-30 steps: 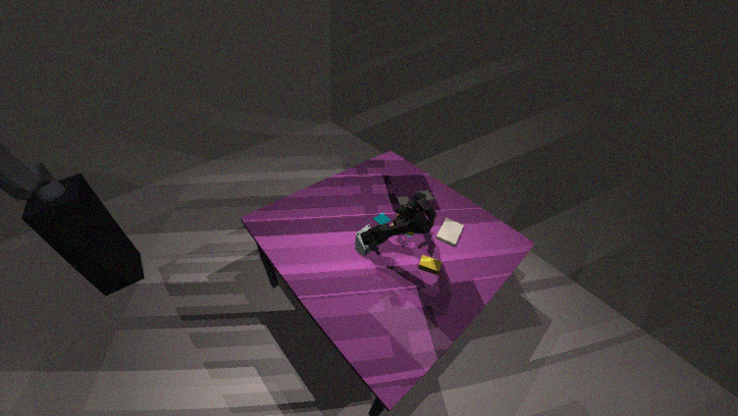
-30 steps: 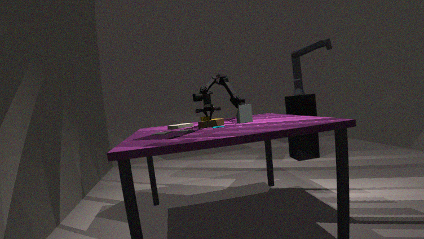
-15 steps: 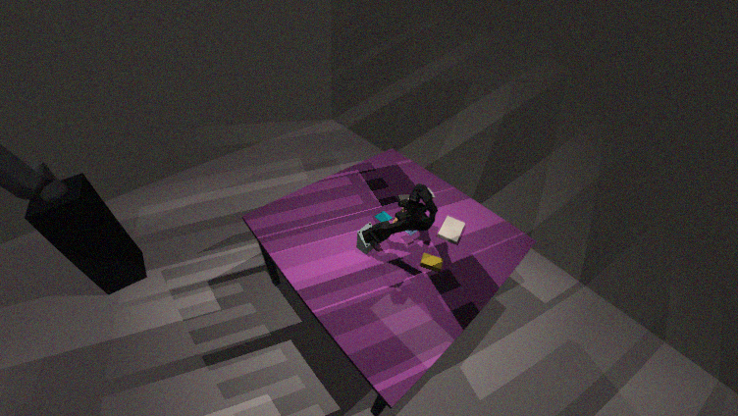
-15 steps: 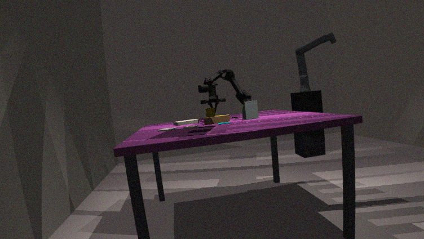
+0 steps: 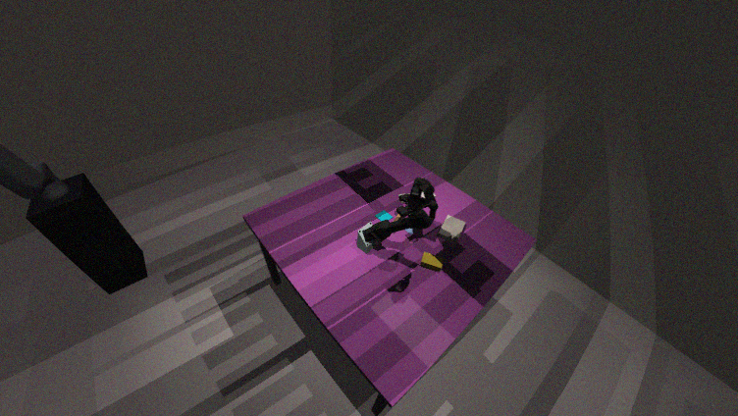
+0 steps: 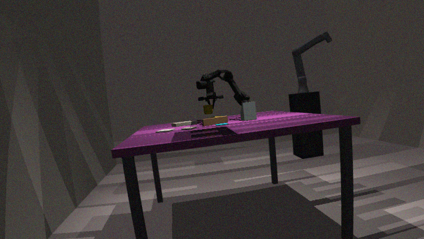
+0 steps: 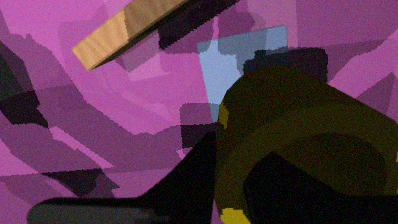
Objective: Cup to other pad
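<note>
My gripper tip is now 10 mm past the wooden block, 80 mm to the right of it and 90 mm above it. The rest, counted from my gripper tip: yellow cup 20 mm ahead; blue pad 30 mm ahead, 110 mm below.
</note>
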